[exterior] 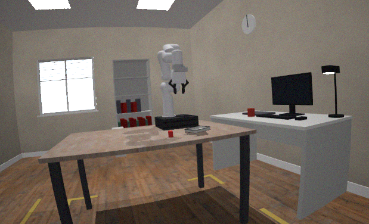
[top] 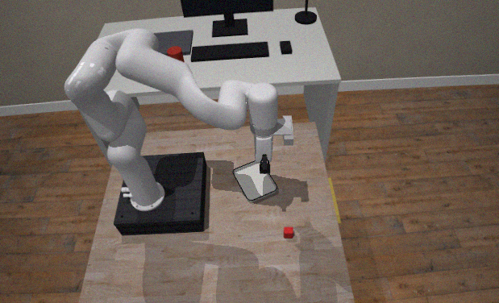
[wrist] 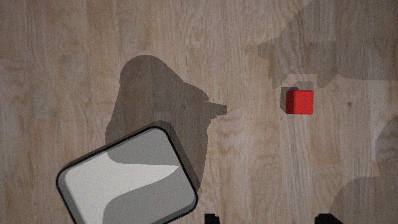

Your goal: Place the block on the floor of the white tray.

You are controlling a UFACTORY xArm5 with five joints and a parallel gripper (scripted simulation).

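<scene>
Right now my hand is 280 mm above the red block, 100 mm to the left of it and 80 mm short of it. From my hand the other things lie so: white tray (280 mm below, 130 mm to the left, 40 mm behind).
</scene>
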